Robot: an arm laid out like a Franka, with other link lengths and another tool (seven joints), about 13 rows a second.
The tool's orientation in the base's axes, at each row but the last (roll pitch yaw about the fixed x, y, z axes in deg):
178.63, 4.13, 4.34
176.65, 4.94, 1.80
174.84, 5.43, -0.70
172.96, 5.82, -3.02
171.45, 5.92, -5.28
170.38, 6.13, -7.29
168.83, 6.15, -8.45
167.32, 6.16, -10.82
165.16, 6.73, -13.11
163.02, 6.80, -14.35
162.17, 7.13, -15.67
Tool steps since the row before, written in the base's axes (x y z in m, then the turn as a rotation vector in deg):
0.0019, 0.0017, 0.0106, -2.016, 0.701, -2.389
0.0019, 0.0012, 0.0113, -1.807, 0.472, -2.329
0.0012, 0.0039, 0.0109, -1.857, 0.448, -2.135
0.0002, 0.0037, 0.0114, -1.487, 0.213, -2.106
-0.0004, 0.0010, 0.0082, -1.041, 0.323, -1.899
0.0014, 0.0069, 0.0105, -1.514, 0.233, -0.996
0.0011, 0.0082, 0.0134, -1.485, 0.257, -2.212
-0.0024, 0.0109, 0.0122, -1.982, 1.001, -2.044
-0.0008, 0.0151, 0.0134, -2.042, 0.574, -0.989
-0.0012, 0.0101, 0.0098, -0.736, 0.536, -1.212
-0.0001, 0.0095, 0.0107, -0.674, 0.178, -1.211
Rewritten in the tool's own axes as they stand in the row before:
0.0013, -0.0013, -0.0108, -1.780, -0.912, 2.503
0.0010, -0.0005, -0.0115, -1.584, -0.672, 2.439
0.0001, -0.0029, -0.0113, -1.652, -0.631, 2.254
-0.0012, -0.0023, -0.0117, -1.275, -0.409, 2.213
-0.0013, 0.0003, -0.0082, -0.865, -0.520, 1.943
-0.0006, -0.0052, -0.0115, -1.416, -0.231, 1.131
-0.0016, -0.0055, -0.0147, -1.261, -0.493, 2.309
-0.0057, -0.0074, -0.0136, -1.903, -1.093, 2.072
-0.0057, -0.0108, -0.0161, -1.988, -0.408, 1.165
-0.0048, -0.0064, -0.0117, -0.696, -0.703, 1.148
-0.0040, -0.0055, -0.0126, -0.541, -0.384, 1.230

